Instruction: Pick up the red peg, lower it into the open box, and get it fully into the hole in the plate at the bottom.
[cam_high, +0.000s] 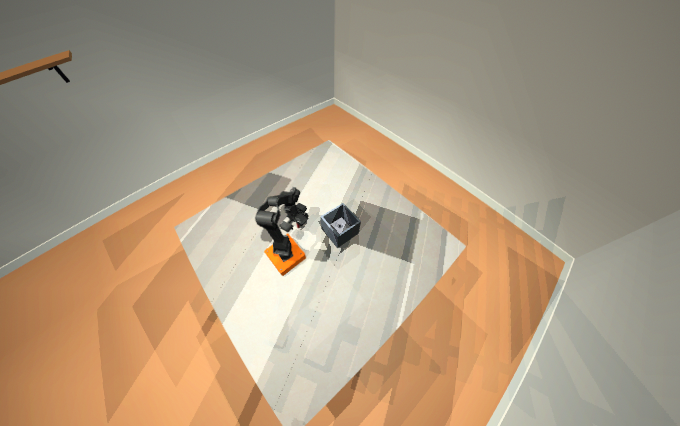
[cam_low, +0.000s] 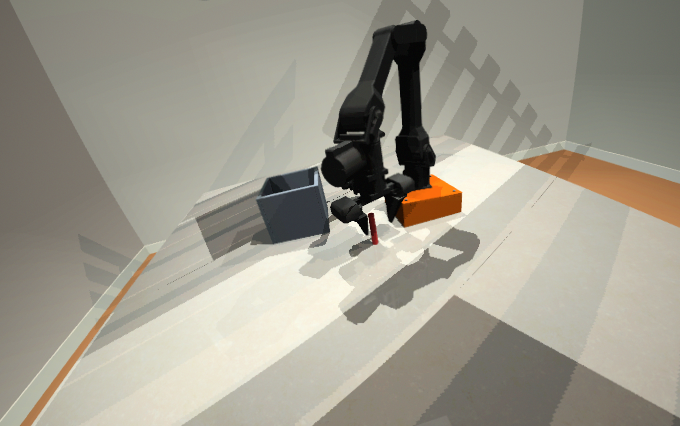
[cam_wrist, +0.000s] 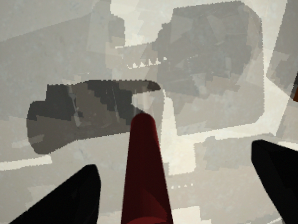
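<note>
The red peg lies 1 cm ahead of my gripper tip. From my gripper tip the other things lie so: plate: 20 cm ahead, 17 cm to the right, 1 cm above.
</note>
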